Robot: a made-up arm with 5 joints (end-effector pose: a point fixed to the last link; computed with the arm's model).
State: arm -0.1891 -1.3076 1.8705 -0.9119 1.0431
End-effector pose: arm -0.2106 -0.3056 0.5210 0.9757 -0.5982 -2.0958
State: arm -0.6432 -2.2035 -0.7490 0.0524 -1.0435
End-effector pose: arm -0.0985 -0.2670 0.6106 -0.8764 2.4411 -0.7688
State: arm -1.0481 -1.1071 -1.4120 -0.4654 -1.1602
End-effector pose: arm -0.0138 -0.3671 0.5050 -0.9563 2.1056 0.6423
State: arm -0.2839 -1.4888 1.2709 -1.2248 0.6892
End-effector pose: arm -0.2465 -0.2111 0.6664 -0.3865 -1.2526 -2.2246
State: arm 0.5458 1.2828 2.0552 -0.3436 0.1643
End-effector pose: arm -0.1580 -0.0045 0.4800 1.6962 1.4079 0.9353
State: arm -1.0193 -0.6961 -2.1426 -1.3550 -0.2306
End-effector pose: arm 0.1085 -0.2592 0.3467 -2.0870 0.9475 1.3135
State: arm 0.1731 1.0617 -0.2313 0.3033 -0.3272
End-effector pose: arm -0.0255 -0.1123 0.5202 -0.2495 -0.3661 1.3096
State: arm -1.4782 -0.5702 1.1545 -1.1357 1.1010
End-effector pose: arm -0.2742 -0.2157 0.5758 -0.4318 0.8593 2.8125
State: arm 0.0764 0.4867 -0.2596 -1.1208 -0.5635
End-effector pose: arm -0.0324 -0.1788 0.7555 -0.6425 -1.4826 0.3748
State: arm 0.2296 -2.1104 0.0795 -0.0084 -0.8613
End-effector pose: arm -0.0763 -0.2114 0.6299 -1.7855 0.7156 -0.4702
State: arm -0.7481 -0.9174 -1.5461 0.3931 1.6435
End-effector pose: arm -0.0405 -0.1734 0.5785 1.7199 -0.3707 1.1778
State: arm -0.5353 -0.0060 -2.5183 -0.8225 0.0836
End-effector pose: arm 0.0841 -0.0873 0.4340 -2.9325 -0.0269 0.8671
